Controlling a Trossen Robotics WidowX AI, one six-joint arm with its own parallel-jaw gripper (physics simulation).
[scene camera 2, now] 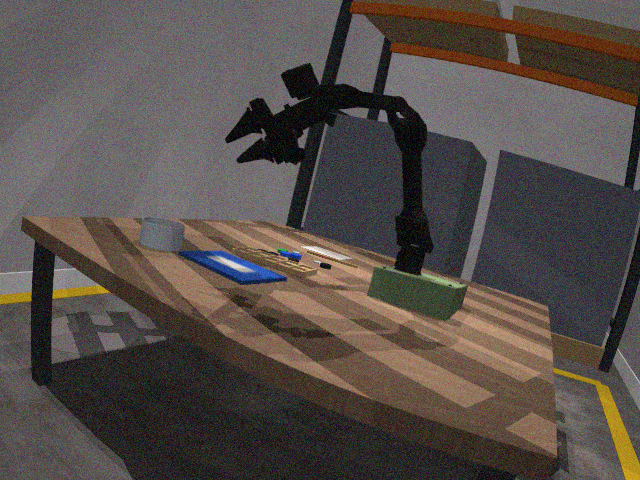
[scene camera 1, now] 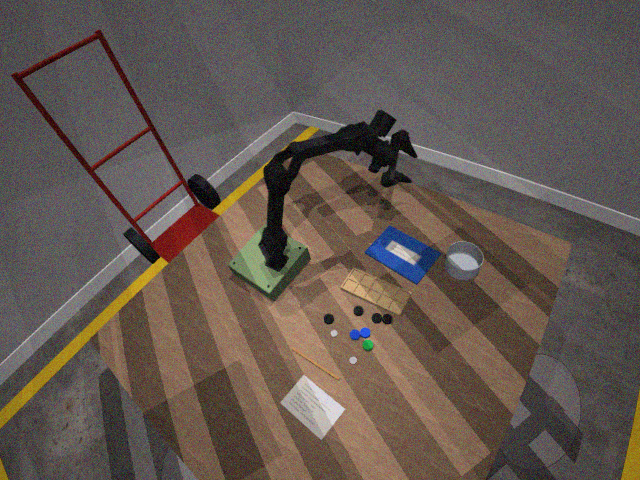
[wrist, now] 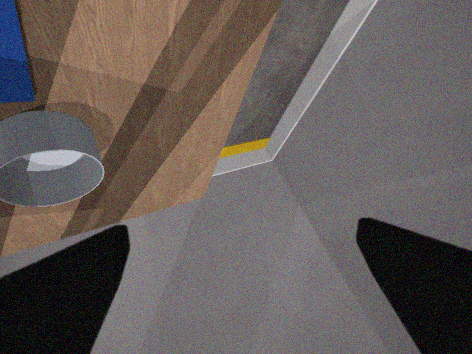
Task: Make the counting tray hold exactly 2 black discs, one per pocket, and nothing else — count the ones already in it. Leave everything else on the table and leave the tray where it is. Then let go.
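Note:
The counting tray (scene camera 1: 376, 290) (scene camera 2: 310, 270) is a tan, shallow tray with two rows of pockets; no disc shows in its pockets in scene camera 1. Several black discs lie on the table beside its long side: one at the left (scene camera 1: 328, 318) (scene camera 2: 324, 265), one in the middle (scene camera 1: 358, 310), and two side by side, a disc (scene camera 1: 376, 318) and another disc (scene camera 1: 387, 318). My gripper (scene camera 1: 412, 167) (scene camera 2: 231, 150) (wrist: 245, 232) is open and empty, high above the table, beyond the blue item and well away from the discs.
Two blue discs (scene camera 1: 354, 334) (scene camera 1: 365, 332), a green disc (scene camera 1: 367, 345) and two white discs (scene camera 1: 333, 333) (scene camera 1: 353, 360) lie near the black ones. A blue panel (scene camera 1: 379, 250) (scene camera 2: 206, 259) (wrist: 12, 55), grey round container (scene camera 1: 453, 272) (scene camera 2: 161, 236) (wrist: 50, 132), orange stick (scene camera 1: 315, 363) and printed paper (scene camera 1: 312, 407) also lie there.

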